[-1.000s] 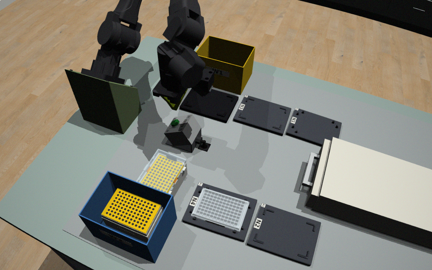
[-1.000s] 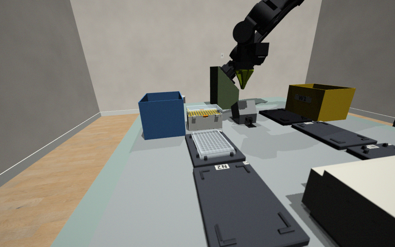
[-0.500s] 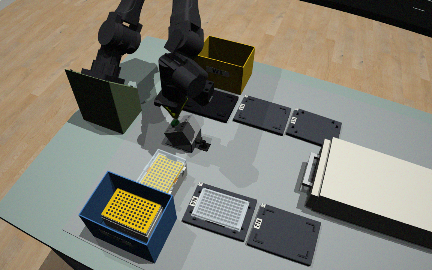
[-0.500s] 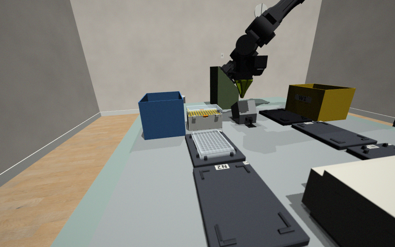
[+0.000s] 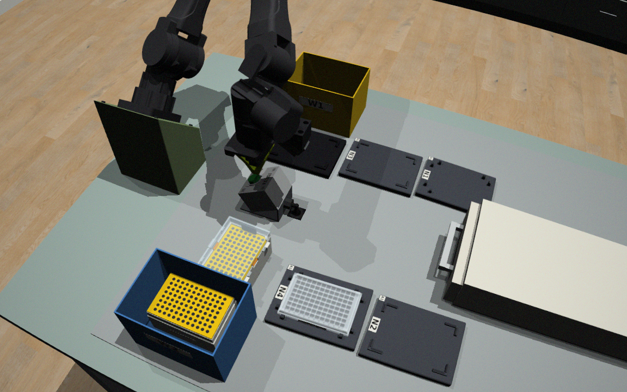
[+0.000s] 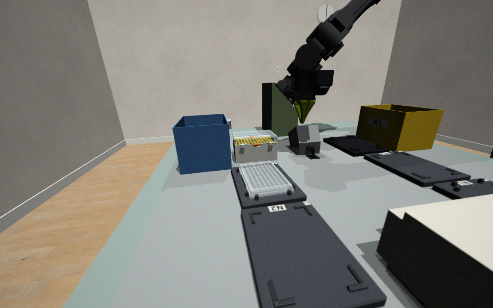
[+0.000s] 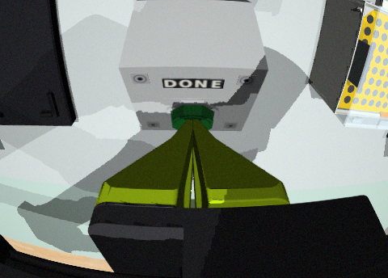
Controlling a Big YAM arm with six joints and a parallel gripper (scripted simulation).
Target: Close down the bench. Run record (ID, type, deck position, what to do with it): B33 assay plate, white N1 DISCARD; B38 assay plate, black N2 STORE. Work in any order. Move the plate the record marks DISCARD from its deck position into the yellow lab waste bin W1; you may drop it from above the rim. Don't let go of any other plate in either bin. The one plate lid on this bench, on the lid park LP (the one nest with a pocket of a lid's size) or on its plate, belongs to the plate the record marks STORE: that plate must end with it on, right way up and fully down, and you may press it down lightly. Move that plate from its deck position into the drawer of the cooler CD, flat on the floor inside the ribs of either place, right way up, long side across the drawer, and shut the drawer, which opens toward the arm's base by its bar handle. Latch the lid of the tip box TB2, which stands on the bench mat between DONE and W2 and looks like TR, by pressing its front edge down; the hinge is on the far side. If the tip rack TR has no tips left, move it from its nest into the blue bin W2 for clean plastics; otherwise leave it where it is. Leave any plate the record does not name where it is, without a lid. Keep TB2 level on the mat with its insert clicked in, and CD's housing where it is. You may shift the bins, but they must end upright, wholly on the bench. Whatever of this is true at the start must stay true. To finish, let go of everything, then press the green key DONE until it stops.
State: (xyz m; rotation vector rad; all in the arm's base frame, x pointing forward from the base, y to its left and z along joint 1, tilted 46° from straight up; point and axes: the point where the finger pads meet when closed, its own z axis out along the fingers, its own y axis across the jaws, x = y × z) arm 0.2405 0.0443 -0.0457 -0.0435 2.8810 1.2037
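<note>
Now: the green DONE key 1 cm behind my hand and 3 cm below it. From my hand the other things lie so: black lid park: 3 cm ahead, 17 cm to the left, 9 cm below; tip box TB2: 4 cm ahead, 16 cm to the right, 5 cm below; clear plate: 21 cm ahead, 18 cm to the right, 7 cm below.
</note>
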